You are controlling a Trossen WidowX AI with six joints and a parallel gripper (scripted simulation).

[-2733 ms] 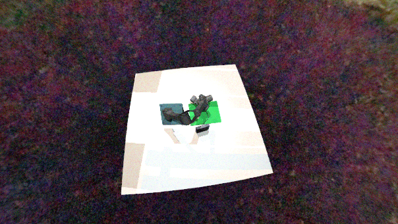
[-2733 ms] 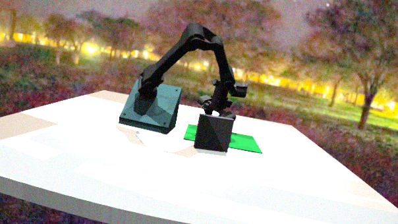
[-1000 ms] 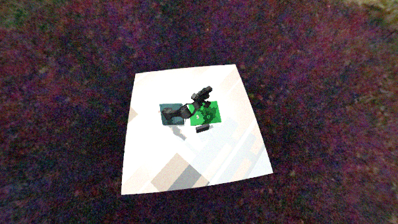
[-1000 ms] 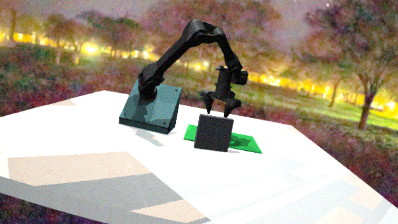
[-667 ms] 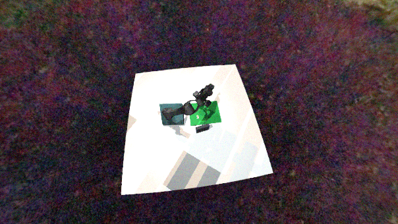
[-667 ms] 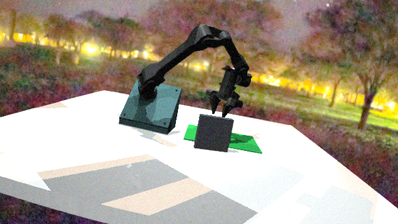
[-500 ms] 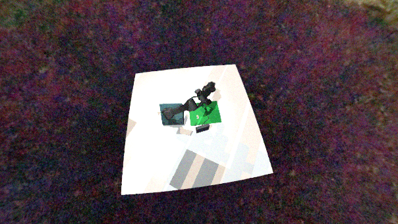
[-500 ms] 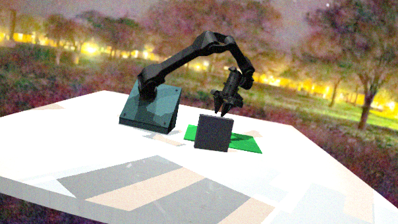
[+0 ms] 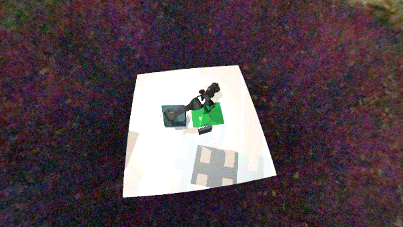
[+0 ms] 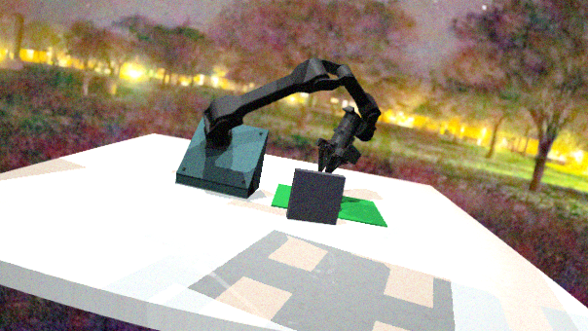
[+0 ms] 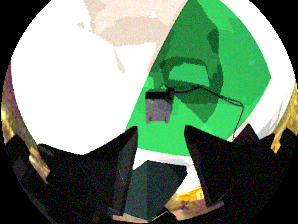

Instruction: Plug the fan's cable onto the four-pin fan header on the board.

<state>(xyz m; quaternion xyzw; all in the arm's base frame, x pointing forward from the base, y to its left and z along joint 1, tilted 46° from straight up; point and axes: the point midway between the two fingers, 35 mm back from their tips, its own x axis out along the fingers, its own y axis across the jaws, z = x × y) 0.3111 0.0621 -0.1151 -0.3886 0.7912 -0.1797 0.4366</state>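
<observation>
The dark plug is 50 mm below my gripper tip, 10 mm to the right of it and 10 mm behind it. From my gripper tip the other things lie so: black fan: 270 mm to the right, 10 mm behind; then green board: 100 mm to the right, 70 mm below, 30 mm ahead.
</observation>
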